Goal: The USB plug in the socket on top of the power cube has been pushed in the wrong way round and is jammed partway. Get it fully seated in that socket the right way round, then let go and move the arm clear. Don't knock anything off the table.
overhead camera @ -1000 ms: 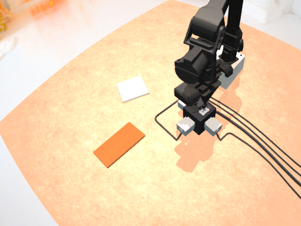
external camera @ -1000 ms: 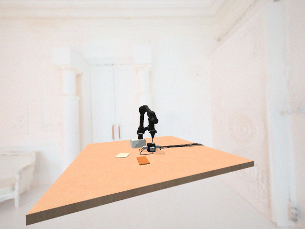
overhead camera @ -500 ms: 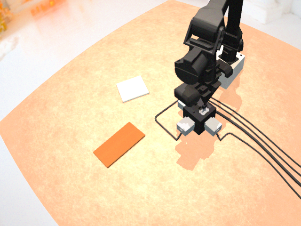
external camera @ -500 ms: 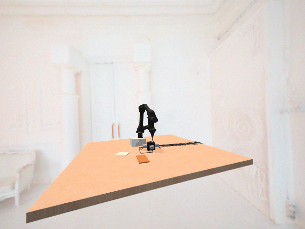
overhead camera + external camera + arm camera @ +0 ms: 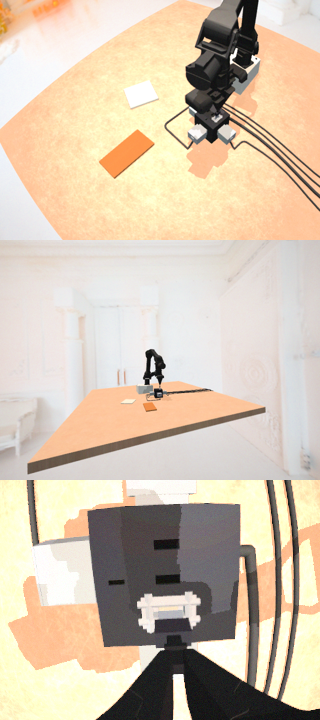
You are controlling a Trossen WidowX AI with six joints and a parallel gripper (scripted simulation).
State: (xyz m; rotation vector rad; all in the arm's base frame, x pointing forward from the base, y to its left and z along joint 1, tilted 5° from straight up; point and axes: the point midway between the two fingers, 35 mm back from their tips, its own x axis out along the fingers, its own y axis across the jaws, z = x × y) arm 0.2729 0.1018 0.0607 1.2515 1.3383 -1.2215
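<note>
The USB socket lies 50 mm below my gripper tip. Round my gripper tip: USB plug 20 mm below; then orange pad 250 mm ahead, 130 mm to the right, 110 mm below; then white pad 300 mm to the right, 110 mm below, 70 mm ahead.
</note>
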